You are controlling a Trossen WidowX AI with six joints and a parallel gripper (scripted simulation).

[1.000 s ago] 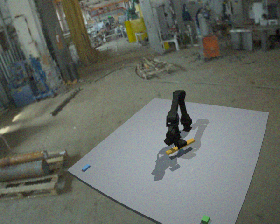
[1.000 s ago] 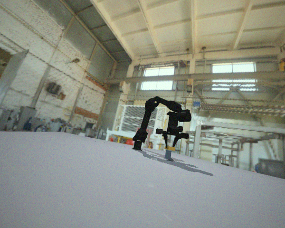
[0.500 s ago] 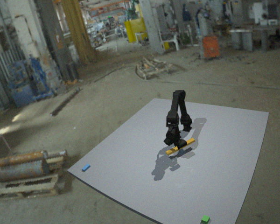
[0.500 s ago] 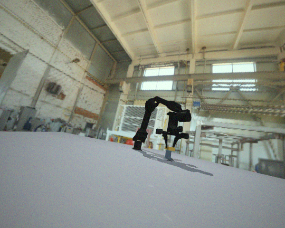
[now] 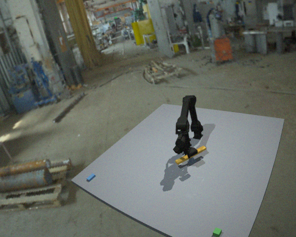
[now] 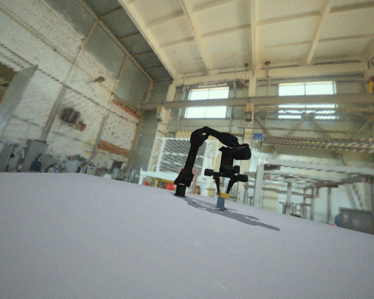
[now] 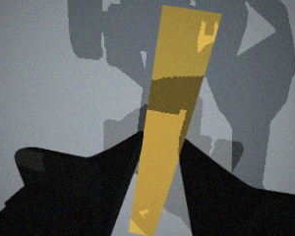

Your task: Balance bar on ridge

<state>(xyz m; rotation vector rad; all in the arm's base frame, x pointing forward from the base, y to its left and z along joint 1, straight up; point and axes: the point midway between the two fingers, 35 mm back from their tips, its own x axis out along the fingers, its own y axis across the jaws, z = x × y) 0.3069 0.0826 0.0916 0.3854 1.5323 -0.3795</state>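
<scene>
Right now my gripper tip is 20 mm past the bar and 10 mm to the right of it. Round my gripper tip: green cube 430 mm ahead, 420 mm to the left, 40 mm below; then small blue block 430 mm ahead, 580 mm to the right, 50 mm below; then blue-grey ridge 20 mm behind, 10 mm to the left, 30 mm below.
</scene>
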